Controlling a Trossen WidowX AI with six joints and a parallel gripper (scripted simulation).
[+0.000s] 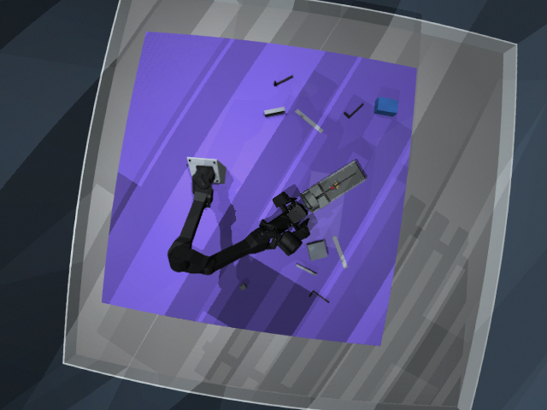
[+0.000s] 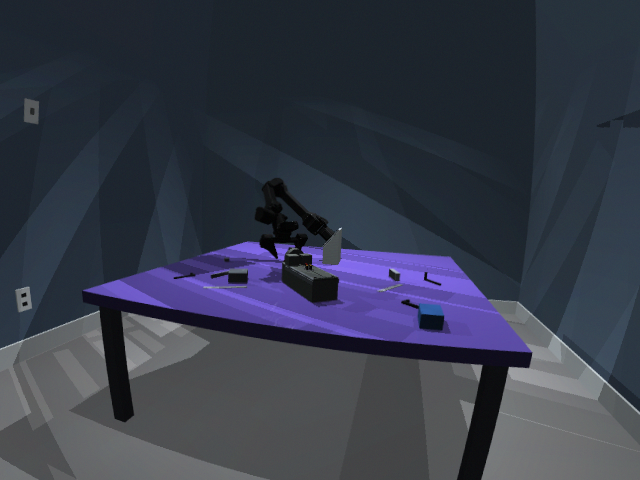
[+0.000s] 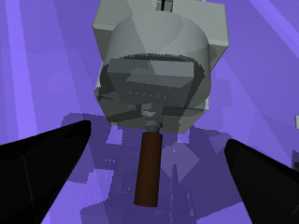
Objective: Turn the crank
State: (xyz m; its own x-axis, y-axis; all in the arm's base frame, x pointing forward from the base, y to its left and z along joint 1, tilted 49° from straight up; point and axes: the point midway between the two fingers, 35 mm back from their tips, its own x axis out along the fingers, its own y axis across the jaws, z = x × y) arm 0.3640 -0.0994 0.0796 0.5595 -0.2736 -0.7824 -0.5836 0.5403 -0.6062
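Now: the brown crank handle 20 mm behind my gripper tip, 10 mm to the right of it and 20 mm below it. The rest, counted from my gripper tip: dark L-shaped key: 100 mm ahead, 380 mm to the right, 80 mm below; then red pointer: 110 mm ahead, 90 mm to the left; then grey block: 80 mm ahead, 170 mm to the right, 60 mm below.
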